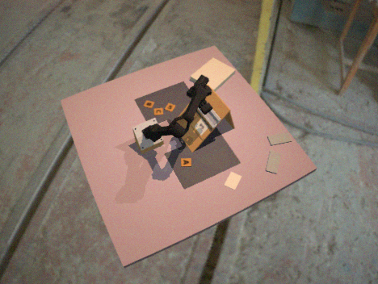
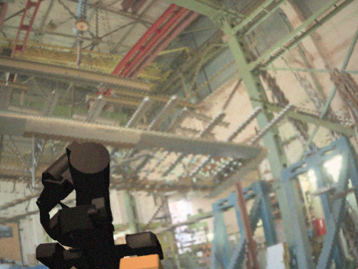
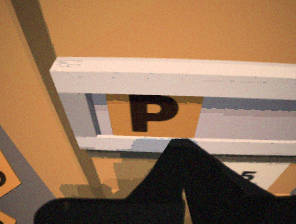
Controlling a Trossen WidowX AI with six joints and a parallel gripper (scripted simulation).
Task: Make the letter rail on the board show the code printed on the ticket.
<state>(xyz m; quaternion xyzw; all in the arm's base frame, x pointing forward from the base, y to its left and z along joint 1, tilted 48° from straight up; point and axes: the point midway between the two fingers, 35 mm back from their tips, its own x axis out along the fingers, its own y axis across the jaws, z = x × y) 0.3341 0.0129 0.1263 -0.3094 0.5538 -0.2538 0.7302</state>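
My gripper tip is now 3 cm above the orange tile, 2 cm short of it and 1 cm to the right of it. Round my gripper tip: white ticket (9 cm below, 6 cm to the right, 5 cm behind); cream slab (35 cm ahead, 34 cm to the left, 19 cm below).
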